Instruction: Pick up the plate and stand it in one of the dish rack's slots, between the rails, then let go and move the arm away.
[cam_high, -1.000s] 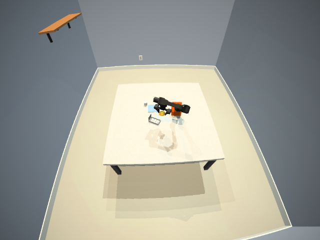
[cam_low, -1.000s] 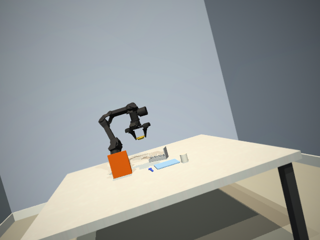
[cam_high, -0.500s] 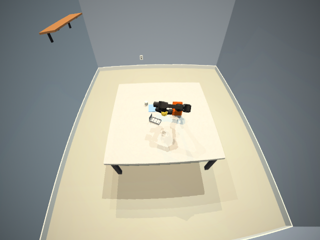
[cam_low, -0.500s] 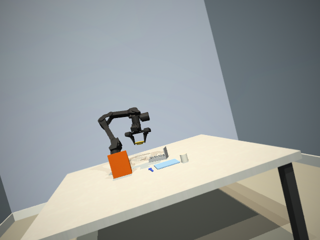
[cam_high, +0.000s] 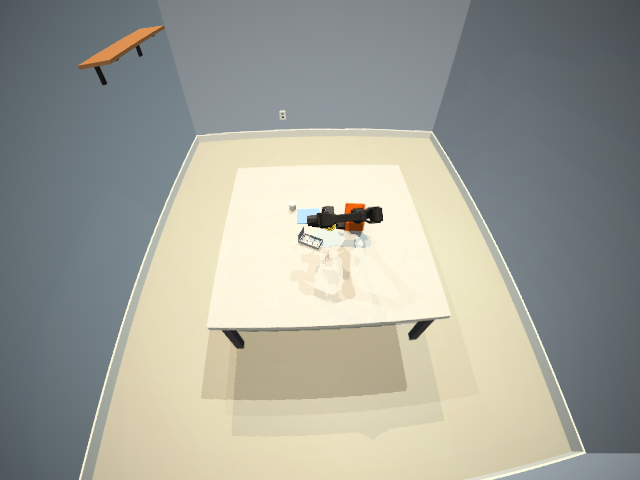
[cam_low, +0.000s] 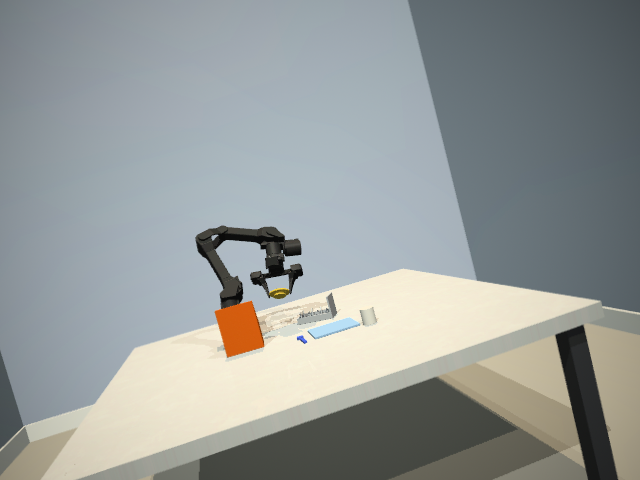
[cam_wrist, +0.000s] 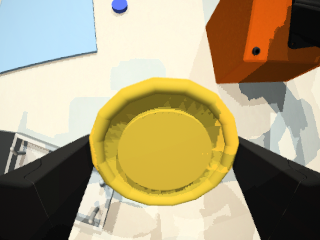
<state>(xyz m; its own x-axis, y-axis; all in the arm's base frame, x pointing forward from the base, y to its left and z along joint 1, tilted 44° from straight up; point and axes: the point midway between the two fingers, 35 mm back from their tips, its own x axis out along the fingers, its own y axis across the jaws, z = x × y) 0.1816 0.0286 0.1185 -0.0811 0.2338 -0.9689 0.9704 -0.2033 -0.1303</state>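
My gripper tip is now 11 cm short of the grey dish rack, 10 cm above it and 2 cm to the right of it. Round my gripper tip: small blue object 22 cm to the right, 12 cm below; then light blue flat mat 20 cm to the right, 12 cm below, 11 cm ahead; then yellow plate 1 cm above.
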